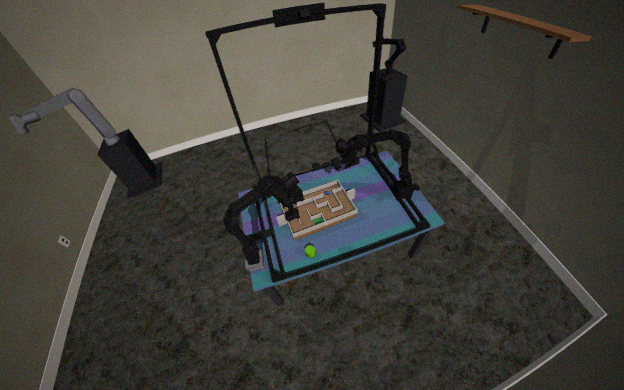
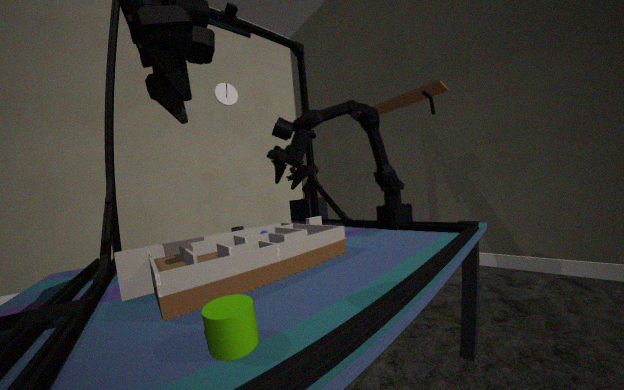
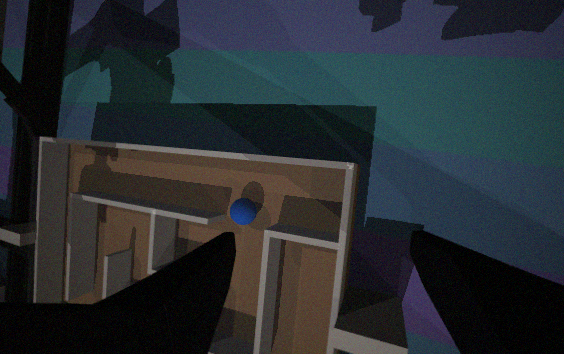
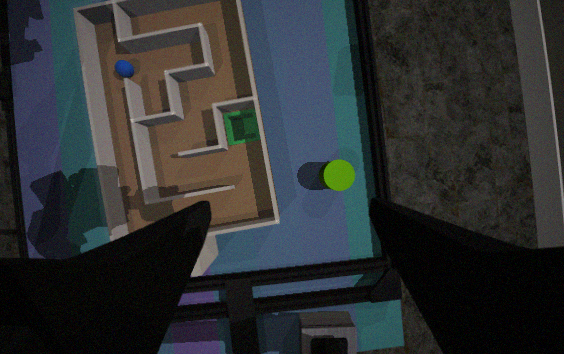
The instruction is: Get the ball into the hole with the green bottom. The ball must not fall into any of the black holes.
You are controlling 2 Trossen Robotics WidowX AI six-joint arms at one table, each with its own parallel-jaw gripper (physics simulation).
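The blue ball lies inside the maze box, at the gap between the end of one inner wall and the corner of another. The green-bottomed hole is in a walled nook by the opposite long wall. Black holes cannot be made out. My left gripper is open and empty above the table, near the ball's end of the box. My right gripper is open and empty, high above the other end.
A bright green cylinder stands on the table beside the maze's long side. White tabs stick out from the maze's short ends. A black frame rises around the table.
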